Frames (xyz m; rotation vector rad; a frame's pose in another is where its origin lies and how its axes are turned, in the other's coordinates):
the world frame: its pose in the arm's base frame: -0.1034 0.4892 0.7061 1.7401 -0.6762 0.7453
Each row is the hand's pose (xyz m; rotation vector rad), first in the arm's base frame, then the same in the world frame.
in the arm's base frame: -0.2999 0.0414 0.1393 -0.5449 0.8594 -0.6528
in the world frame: -0.5226 -0.0776 0.5304 -2.1386 0.9362 -1.9712
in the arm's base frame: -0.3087 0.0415 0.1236 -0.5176 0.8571 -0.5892
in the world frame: -0.5402 -0.0805 0.5326 -2.0923 0.9871 -1.9205
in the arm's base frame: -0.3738 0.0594 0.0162 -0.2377 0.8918 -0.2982
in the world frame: -0.6653 -0.1014 0.5300 -1.6953 1.1370 -1.7511
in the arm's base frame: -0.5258 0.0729 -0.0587 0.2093 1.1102 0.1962
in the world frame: -0.8211 -0.0362 0.5110 -0.9352 1.4072 -1.5795
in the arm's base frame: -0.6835 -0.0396 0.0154 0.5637 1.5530 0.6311
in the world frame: -0.8571 0.1567 0.5780 -0.1008 1.6809 -1.5507
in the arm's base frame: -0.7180 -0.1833 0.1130 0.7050 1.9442 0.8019
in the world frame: -0.7935 0.2797 0.6884 0.4312 1.8210 -1.6260
